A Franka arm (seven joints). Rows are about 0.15 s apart.
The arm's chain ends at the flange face. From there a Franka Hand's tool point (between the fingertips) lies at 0.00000 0.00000 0.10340 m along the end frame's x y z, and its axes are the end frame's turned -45 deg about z.
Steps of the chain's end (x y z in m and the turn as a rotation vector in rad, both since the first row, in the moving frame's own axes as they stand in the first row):
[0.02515 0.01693 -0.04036 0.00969 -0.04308 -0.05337]
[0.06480 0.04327 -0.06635 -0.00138 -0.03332 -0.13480]
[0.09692 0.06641 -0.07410 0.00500 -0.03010 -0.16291]
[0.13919 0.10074 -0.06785 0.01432 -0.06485 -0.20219]
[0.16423 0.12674 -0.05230 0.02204 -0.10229 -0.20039]
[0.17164 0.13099 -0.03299 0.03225 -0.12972 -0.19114]
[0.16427 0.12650 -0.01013 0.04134 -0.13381 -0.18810]
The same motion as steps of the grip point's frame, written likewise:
[0.00327 0.02596 -0.04046 0.03731 -0.02361 -0.05337]
[0.01254 0.07426 -0.06641 0.02258 -0.02454 -0.13480]
[0.01954 0.11309 -0.07415 0.02482 -0.01775 -0.16291]
[0.02294 0.16428 -0.06808 0.05598 -0.03573 -0.20219]
[0.01978 0.19732 -0.05286 0.08791 -0.05675 -0.20039]
[0.02056 0.20293 -0.03391 0.11453 -0.06892 -0.19114]
[0.01881 0.19355 -0.01114 0.12385 -0.06539 -0.18810]

